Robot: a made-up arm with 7 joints.
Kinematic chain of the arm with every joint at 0, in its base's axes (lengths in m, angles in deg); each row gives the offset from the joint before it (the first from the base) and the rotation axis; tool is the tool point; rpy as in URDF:
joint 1: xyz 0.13 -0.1 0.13 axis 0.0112 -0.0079 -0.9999
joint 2: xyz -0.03 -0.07 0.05 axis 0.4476 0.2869 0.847
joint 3: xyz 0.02 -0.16 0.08 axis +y
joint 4: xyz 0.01 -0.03 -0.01 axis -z
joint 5: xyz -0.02 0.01 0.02 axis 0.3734 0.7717 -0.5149
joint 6: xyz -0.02 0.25 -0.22 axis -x
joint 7: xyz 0 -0.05 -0.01 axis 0.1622 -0.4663 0.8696
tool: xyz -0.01 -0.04 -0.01 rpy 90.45 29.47 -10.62
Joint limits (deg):
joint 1: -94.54..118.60
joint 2: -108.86..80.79
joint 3: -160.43..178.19
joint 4: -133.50..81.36
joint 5: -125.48..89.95
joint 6: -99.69..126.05
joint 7: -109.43..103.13
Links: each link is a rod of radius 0.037 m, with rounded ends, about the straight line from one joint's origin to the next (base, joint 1, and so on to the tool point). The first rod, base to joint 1, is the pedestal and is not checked.
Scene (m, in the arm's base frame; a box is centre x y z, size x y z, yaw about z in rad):
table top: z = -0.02
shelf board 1: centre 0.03 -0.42 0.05 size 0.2 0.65 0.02 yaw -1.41
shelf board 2: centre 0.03 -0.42 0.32 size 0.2 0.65 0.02 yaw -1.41
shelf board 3: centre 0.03 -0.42 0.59 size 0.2 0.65 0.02 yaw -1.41
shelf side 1: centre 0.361 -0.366 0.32 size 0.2 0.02 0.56 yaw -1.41
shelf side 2: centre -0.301 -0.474 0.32 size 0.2 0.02 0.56 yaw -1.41
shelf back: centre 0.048 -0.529 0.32 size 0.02 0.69 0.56 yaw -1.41
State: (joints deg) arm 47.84 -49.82 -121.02 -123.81 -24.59 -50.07 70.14
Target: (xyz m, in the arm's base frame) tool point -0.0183 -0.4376 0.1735
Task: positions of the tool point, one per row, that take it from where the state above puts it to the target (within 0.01 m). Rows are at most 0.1 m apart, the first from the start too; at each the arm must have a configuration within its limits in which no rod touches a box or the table.
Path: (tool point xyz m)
1: -0.1827 -0.3300 0.4448
2: -0.1849 -0.2408 0.4435
3: -0.1696 -0.2633 0.3579
4: -0.1407 -0.2628 0.2790
5: -0.1006 -0.2456 0.2159
6: -0.0538 -0.2189 0.1735
7: -0.0602 -0.2847 0.1673
8: -0.0499 -0.3596 0.1670
9: -0.0183 -0.4376 0.1735

